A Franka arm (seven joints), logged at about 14 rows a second.
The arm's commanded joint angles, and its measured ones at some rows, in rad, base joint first. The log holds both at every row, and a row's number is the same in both.
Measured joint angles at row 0:
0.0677, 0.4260, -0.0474, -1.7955, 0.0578, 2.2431, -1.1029
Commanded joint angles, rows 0 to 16:
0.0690, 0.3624, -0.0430, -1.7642, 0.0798, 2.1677, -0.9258
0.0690, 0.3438, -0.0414, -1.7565, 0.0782, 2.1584, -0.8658
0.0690, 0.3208, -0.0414, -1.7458, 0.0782, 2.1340, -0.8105
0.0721, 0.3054, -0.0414, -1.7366, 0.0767, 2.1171, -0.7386
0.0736, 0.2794, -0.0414, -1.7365, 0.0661, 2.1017, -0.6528
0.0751, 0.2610, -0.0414, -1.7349, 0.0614, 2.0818, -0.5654
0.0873, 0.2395, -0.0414, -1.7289, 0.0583, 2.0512, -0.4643
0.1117, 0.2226, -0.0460, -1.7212, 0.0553, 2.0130, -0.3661
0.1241, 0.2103, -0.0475, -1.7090, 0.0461, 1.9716, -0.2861
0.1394, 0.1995, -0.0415, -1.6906, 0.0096, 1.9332, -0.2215
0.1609, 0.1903, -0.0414, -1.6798, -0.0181, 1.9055, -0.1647
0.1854, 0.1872, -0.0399, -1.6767, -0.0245, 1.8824, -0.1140
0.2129, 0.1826, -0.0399, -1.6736, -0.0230, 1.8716, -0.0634
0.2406, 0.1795, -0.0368, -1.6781, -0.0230, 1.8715, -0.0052
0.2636, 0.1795, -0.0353, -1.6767, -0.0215, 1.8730, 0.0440
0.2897, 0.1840, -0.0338, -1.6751, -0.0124, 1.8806, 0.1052
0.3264, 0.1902, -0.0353, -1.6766, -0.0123, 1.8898, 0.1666
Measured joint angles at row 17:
0.2869, 0.1839, -0.0377, -1.6779, -0.0019, 1.8849, 0.0670
